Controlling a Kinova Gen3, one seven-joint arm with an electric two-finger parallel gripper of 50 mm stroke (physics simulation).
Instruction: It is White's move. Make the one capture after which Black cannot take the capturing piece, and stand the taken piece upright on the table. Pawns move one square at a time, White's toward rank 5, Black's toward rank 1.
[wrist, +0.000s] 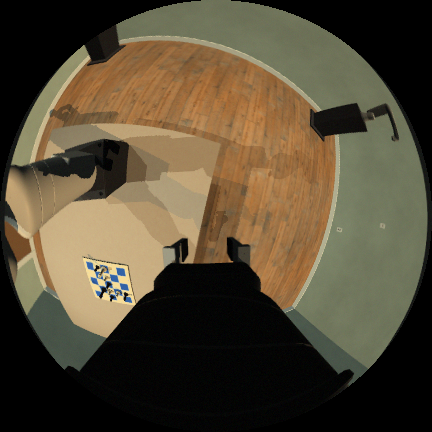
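Pixels of known places: gripper, fingertip midpoint: (206, 245); arm's base, origin of the base link: (81, 172).
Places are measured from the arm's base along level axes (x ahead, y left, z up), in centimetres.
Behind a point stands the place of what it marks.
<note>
The small blue and cream chessboard (121, 272) {z -16.7, x 33.1, y 11.3 cm} lies on the beige table (75, 225) {z -17.3, x 21.4, y -12.2 cm} at the lower left of the wrist view. Several dark and pale pieces stand on it, in a group near its upper left and another along its lower part. They are too small to tell their kinds or exact squares. My gripper (206, 245) {z 12.1, x 2.9, y 28.6 cm} is open and empty, well to the right of the board in the view and high above the table. The black gripper body fills the bottom of the view.
The arm's own beige link (30, 200) and black base (112, 172) {z -5.7, x -1.7, y 6.3 cm} stand at the left on the table. Wooden floor (270, 200) lies beyond the table's edge. A black pedestal (103, 45) stands at the top left, another (342, 121) at the right by the green wall.
</note>
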